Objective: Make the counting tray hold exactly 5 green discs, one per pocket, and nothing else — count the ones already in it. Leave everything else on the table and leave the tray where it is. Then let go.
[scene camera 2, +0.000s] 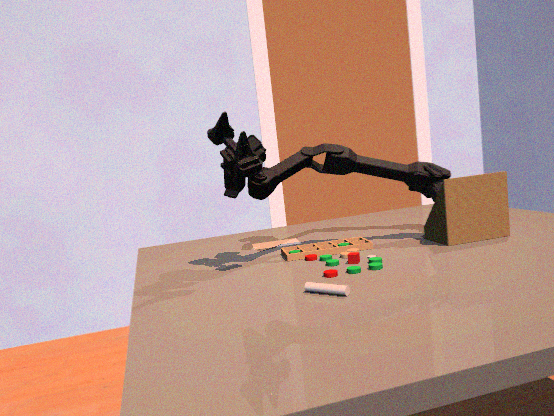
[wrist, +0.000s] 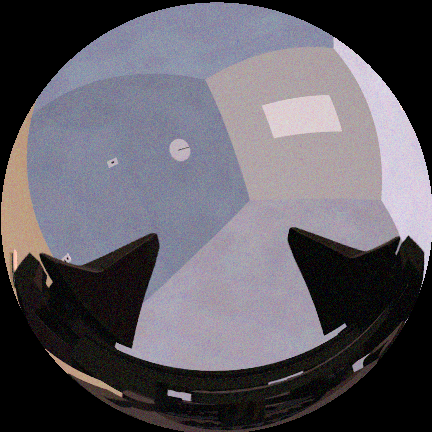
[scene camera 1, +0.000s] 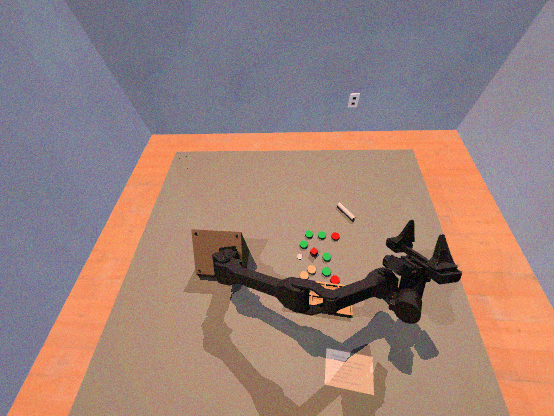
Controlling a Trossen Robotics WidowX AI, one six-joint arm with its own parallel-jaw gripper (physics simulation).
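The tan counting tray (scene camera 1: 316, 298) (scene camera 2: 295, 258) lies on the table, partly hidden by the arm in scene camera 1. In scene camera 2 a green disc (scene camera 2: 295, 252) sits in its left end pocket and another green disc (scene camera 2: 344, 244) in a pocket further right; some pocket floors are hard to see. Several loose green discs, such as one (scene camera 1: 326, 271) (scene camera 2: 326, 258) close to the tray and one (scene camera 1: 309, 234) further off, lie beside the tray. My gripper (scene camera 1: 427, 230) (scene camera 2: 233, 124) (wrist: 224, 237) is open and empty, high above the table beyond the tray, fingers pointing up.
Red discs (scene camera 1: 335, 236) (scene camera 2: 330, 273), a red cube (scene camera 1: 314, 251) (scene camera 2: 354, 258), tan discs (scene camera 1: 311, 269) and a small white piece (scene camera 1: 299, 257) lie near the green discs. A white cylinder (scene camera 1: 345, 211) (scene camera 2: 326, 289) and a paper sheet (scene camera 1: 355, 382) (scene camera 2: 267, 245) lie further out. A brown block (scene camera 2: 477, 210) stands at the arm's base.
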